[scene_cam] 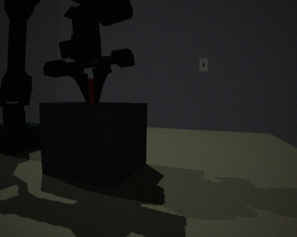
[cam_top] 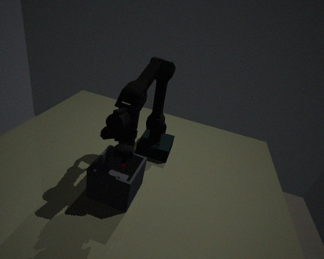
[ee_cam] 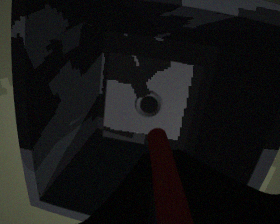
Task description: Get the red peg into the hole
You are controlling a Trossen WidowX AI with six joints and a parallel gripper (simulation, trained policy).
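Now: the pale plate 90 mm below my gripper tip, 20 mm ahead of it and 10 mm to the right of it. From my gripper tip the other things lie so: red peg 10 mm above.
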